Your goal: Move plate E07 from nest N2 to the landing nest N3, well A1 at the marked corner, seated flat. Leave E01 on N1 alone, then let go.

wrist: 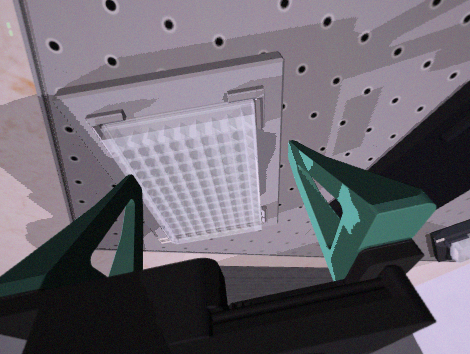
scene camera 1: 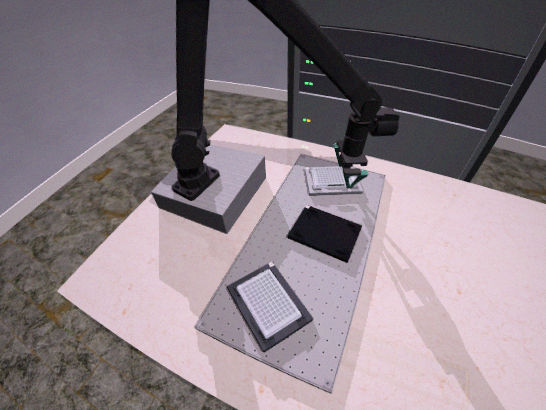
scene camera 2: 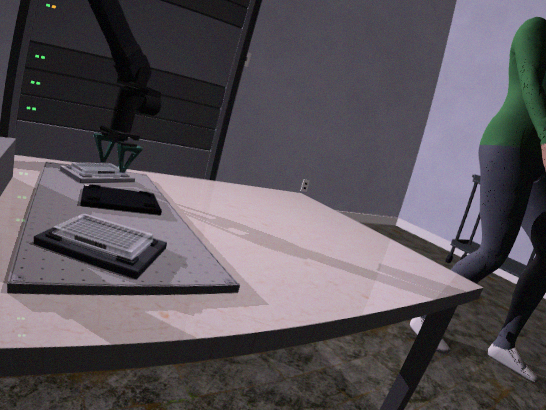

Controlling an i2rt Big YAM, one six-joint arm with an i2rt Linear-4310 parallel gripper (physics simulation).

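A clear 96-well plate [scene camera 1: 327, 177] [scene camera 2: 95, 168] [wrist: 200, 175] lies on the light grey nest [scene camera 1: 332, 191] [scene camera 2: 127, 179] [wrist: 185, 86] at the far end. My gripper [scene camera 1: 345, 175] [scene camera 2: 113, 167] [wrist: 212, 164] is open and empty above this plate, its green fingertips towards the plate's two long sides in the wrist view. Exact fingertip height is unclear. The black nest [scene camera 1: 325, 232] [scene camera 2: 120, 199] in the middle bears no plate and has a small white corner mark. A second plate [scene camera 1: 268, 302] [scene camera 2: 102, 236] lies on the dark grey nest [scene camera 1: 304, 319] [scene camera 2: 142, 262] at the near end. No plate or nest labels are readable.
The nests stand at different angles on a perforated board [scene camera 1: 330, 300] [scene camera 2: 200, 270] on the table [scene camera 1: 450, 250] [scene camera 2: 300, 250]. The arm's grey base block [scene camera 1: 240, 200] stands left of the board. A dark equipment rack [scene camera 1: 400, 80] stands behind. A person [scene camera 2: 510, 175] stands beyond the table at the right.
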